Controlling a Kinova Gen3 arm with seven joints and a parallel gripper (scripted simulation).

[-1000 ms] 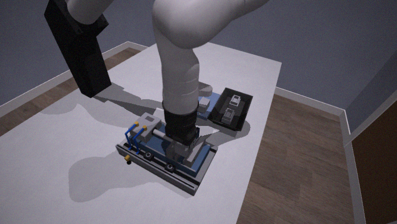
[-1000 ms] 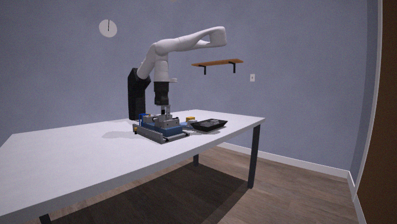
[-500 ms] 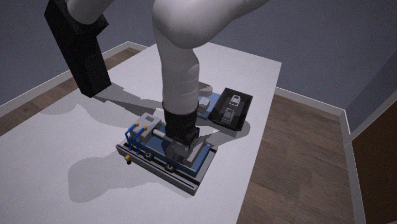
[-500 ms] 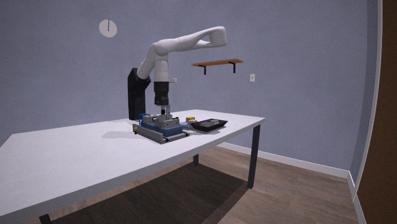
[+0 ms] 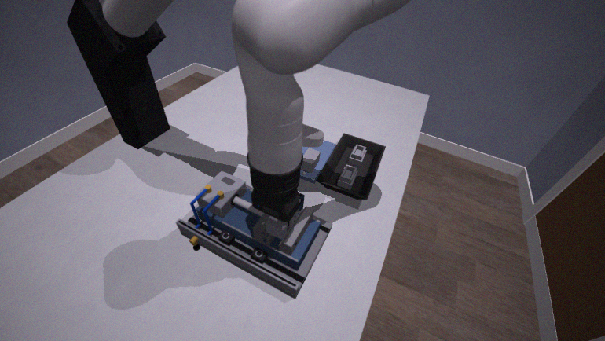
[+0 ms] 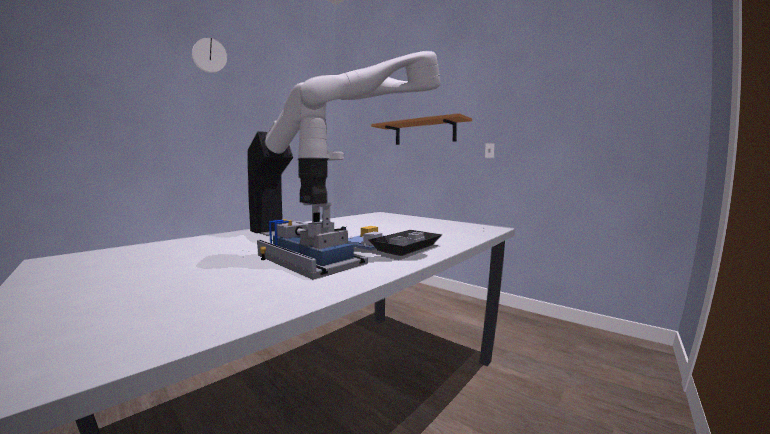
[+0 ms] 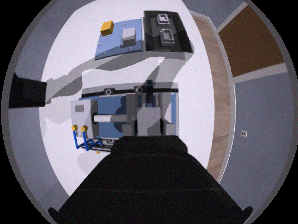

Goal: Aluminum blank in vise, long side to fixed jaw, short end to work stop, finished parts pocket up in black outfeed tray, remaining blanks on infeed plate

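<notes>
My gripper is now 50 mm above the fixed jaw and 30 mm short of it. Round my hand: black outfeed tray (300 mm to the left, 120 mm below, 110 mm ahead); then vise (90 mm below, 60 mm behind, 20 mm to the left); then gray aluminum blank (270 mm to the left, 100 mm below, 10 mm behind).
</notes>
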